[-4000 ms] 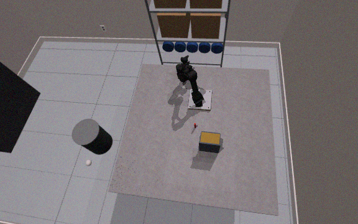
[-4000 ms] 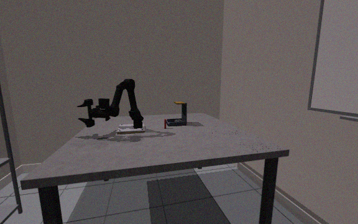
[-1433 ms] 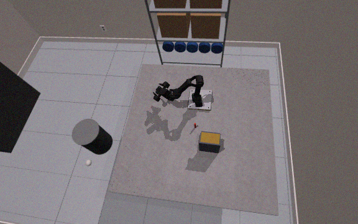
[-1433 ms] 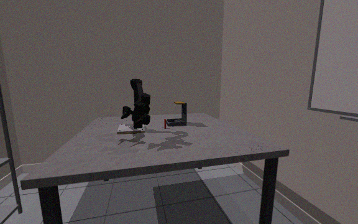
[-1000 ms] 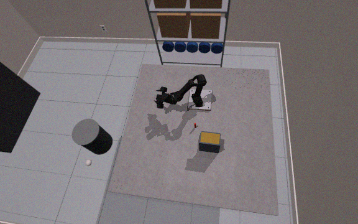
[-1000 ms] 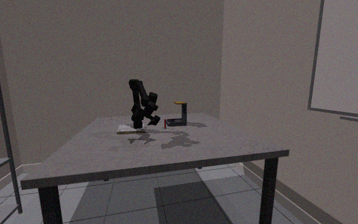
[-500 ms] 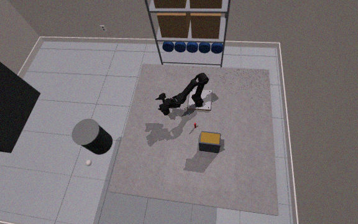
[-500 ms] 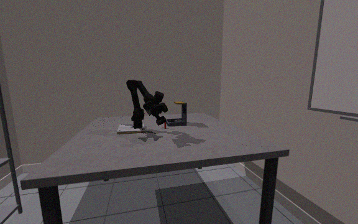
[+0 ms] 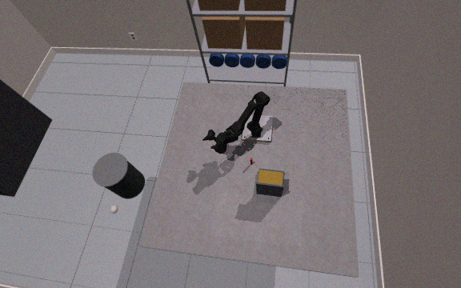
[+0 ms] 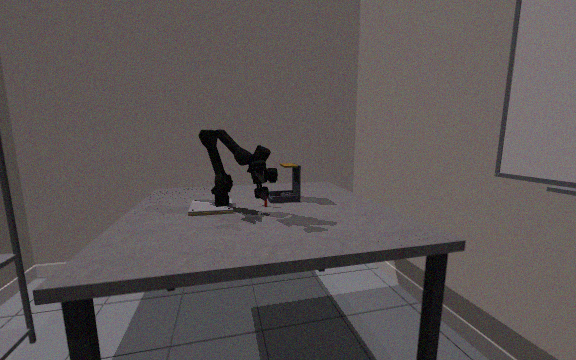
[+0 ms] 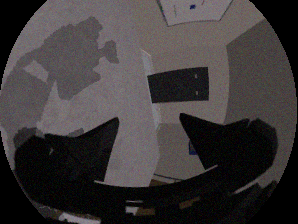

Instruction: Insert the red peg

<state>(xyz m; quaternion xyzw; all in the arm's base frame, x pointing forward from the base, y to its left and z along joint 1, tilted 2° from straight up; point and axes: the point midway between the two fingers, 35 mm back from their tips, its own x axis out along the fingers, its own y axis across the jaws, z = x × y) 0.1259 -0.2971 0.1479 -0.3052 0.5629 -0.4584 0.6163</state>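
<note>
Right now my gripper tip is 29 cm to the right of the red peg, 10 cm short of it and 10 cm above it. Also, from my gripper tip: dark back wall (39 cm to the left, 32 cm ahead, 4 cm below); yellow roof (40 cm to the left, 28 cm ahead, 6 cm above).
</note>
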